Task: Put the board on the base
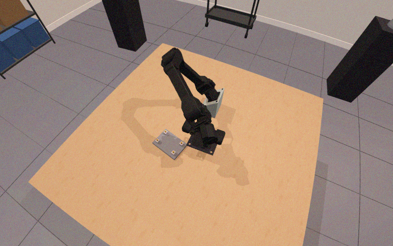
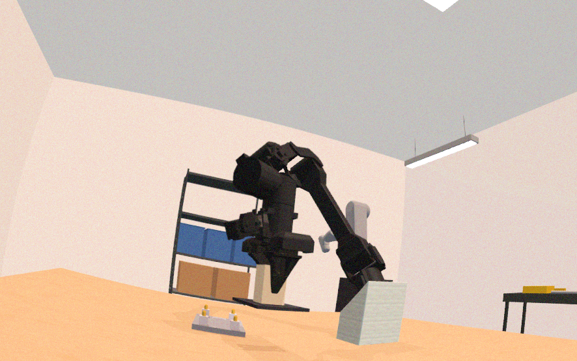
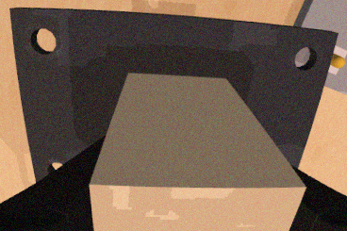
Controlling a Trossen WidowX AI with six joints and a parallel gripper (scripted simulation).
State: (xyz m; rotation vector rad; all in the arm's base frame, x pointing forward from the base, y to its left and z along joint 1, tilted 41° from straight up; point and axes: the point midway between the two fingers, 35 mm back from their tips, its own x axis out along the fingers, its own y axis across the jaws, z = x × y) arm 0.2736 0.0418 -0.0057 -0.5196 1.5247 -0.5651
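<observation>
My gripper tip is now 4 cm short of the grey base, 17 cm to the left of it and 10 cm above it. The rest, counted from my gripper tip: black board (right at my gripper tip).
</observation>
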